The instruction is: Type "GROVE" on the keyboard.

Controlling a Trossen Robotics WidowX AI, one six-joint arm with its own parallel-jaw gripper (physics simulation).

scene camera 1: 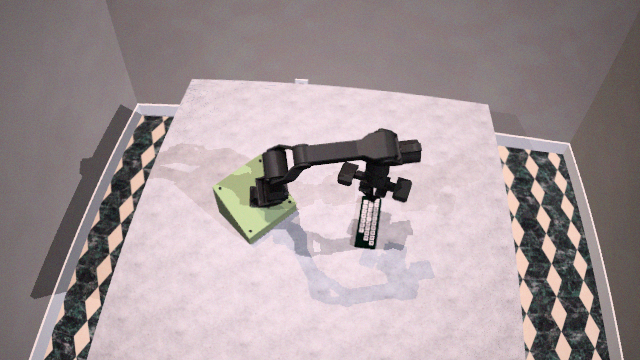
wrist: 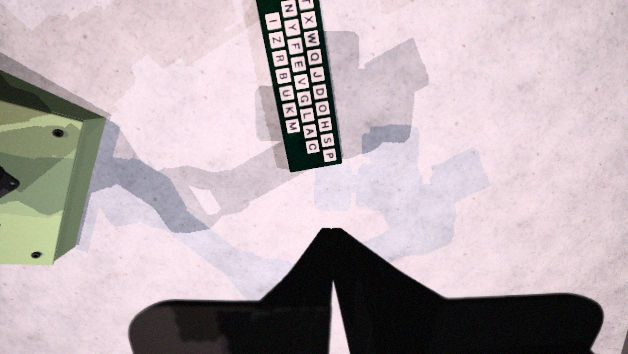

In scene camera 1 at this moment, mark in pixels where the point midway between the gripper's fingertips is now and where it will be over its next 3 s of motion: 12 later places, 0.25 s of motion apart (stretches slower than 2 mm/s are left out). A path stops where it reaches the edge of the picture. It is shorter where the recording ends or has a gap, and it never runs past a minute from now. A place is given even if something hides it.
My gripper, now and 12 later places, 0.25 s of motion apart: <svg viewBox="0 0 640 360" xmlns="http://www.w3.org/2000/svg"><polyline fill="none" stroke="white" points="372,201 372,198 374,187 374,178 374,177 374,177 374,185 370,208 370,215 370,216 370,216 372,217 372,220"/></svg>
